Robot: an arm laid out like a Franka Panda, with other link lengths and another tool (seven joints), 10 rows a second.
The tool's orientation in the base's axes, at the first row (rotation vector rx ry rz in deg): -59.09 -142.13 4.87
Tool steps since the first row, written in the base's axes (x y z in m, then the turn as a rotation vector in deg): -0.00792 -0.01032 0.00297 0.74 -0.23 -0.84; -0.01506 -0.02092 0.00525 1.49 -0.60 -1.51; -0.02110 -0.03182 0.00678 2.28 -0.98 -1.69; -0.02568 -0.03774 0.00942 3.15 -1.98 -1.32; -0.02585 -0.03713 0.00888 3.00 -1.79 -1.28; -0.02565 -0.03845 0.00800 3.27 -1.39 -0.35; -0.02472 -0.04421 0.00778 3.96 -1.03 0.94; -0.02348 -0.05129 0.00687 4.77 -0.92 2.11; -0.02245 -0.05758 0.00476 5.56 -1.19 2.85
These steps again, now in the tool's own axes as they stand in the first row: -0.00104 -0.01330 -0.00044 -0.94 0.51 0.41; -0.00303 -0.02612 -0.00063 -1.91 0.89 0.65; -0.00618 -0.03828 -0.00065 -2.73 1.18 0.43; -0.00640 -0.04614 -0.00172 -3.81 0.95 -0.39; -0.00609 -0.04569 -0.00110 -3.57 0.98 -0.34; -0.00745 -0.04631 -0.00054 -3.11 1.23 -1.24; -0.01206 -0.04979 -0.00139 -2.80 1.66 -2.65; -0.01804 -0.05385 -0.00191 -2.78 2.01 -4.04; -0.02380 -0.05722 -0.00116 -3.17 2.17 -5.07
